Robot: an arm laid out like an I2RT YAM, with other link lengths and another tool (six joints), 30 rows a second.
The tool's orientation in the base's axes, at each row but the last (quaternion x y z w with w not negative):
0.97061, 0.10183, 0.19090, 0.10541
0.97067, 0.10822, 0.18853, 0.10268
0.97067, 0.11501, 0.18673, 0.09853
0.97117, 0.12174, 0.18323, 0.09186
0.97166, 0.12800, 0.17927, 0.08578
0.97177, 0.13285, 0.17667, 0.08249
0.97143, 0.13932, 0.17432, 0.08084
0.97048, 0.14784, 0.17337, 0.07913
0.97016, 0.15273, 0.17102, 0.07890
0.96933, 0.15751, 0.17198, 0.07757
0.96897, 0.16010, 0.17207, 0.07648
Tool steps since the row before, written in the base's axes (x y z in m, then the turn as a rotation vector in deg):
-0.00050, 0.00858, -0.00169, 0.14, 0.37, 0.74
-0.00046, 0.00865, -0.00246, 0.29, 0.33, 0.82
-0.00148, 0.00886, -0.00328, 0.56, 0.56, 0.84
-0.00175, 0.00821, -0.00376, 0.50, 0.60, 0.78
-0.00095, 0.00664, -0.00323, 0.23, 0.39, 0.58
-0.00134, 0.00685, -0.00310, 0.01, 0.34, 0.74
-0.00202, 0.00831, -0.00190, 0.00, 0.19, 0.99
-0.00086, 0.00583, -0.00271, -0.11, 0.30, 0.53
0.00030, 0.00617, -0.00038, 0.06, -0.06, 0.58
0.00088, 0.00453, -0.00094, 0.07, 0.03, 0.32
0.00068, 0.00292, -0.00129, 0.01, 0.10, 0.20
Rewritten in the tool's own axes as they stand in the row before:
0.00100, -0.00870, -0.00009, 0.47, -0.15, -0.68
0.00089, -0.00893, 0.00068, 0.63, -0.07, -0.68
-0.00015, -0.00950, 0.00110, 0.94, -0.23, -0.63
-0.00062, -0.00902, 0.00168, 0.87, -0.30, -0.61
-0.00006, -0.00722, 0.00182, 0.51, -0.20, -0.50
-0.00024, -0.00746, 0.00160, 0.34, -0.17, -0.72
0.00006, -0.00876, 0.00013, 0.37, 0.02, -0.94
0.00021, -0.00628, 0.00161, 0.16, -0.20, -0.56
0.00215, -0.00580, -0.00016, 0.21, 0.19, -0.51
0.00200, -0.00420, 0.00075, 0.17, 0.06, -0.28
0.00119, -0.00281, 0.00117, 0.10, -0.05, -0.19

